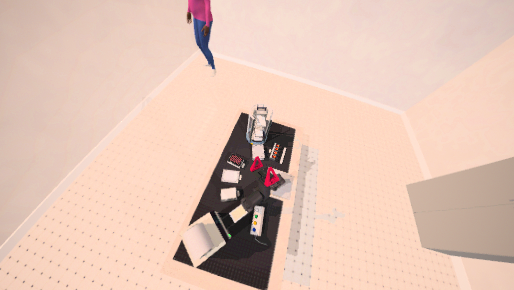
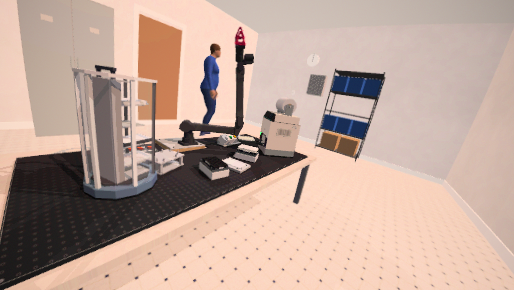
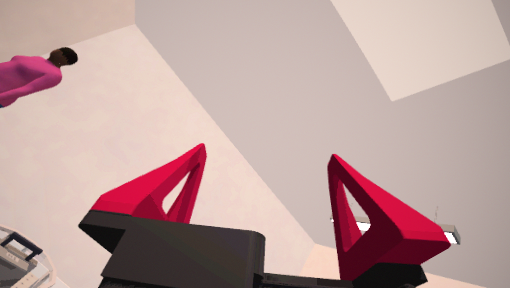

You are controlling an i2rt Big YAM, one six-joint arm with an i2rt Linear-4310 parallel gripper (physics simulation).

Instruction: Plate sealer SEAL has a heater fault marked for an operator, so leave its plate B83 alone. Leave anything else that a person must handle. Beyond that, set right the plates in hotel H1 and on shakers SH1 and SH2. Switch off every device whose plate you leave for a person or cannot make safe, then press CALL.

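Frame: origin at the arm's base, x ahead, y left, z up, level; centimetres.
Seen in the pictures: gripper, between the fingertips: [image 1: 263, 161] [image 2: 240, 28] [image 3: 266, 154]; arm's base, origin of its link: [image 2: 188, 143].
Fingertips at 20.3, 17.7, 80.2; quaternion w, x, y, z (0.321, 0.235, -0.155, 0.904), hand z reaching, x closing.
Observation:
Offsets run from my fingertips to a thing's top centre, as dx, dy, dz. "spot": to the spot under its first point.
My gripper [image 1: 263, 164] [image 2: 240, 30] [image 3: 266, 154] is open and empty, pointing up high above the table. The plate hotel [image 1: 259, 122] [image 2: 111, 130] stands at one table end; its levels are partly hidden. The sealer @[+18.2, +39.7, -36.3] [image 1: 202, 240] [image 2: 281, 132] stands at the other end, with a pale plate @[+2.8, +18.4, -71.4] [image 1: 239, 213] in front of it. A dark plate @[+24.0, -26.8, -74.9] [image 1: 236, 160] [image 2: 214, 167] sits on a low device. A flat white piece @[+22.8, -10.5, -79.5] [image 1: 230, 176] [image 2: 236, 165] lies beside it, then a device with a white top [image 1: 230, 194] [image 2: 246, 152]. Labels are unreadable. A button box @[-14.9, +18.2, -73.5] [image 1: 257, 221] [image 2: 228, 140] has coloured buttons.
A white stand [image 1: 258, 151] [image 2: 167, 161] is beside the hotel, near a strip with orange-red parts @[spot: -14.0, -51.4, -76.6] [image 1: 276, 151]. A person in pink [image 1: 201, 12] [image 3: 30, 77] and a person in blue [image 2: 210, 75] stand away from the table. A grey cabinet [image 1: 465, 215] [image 2: 45, 75] is by the wall.

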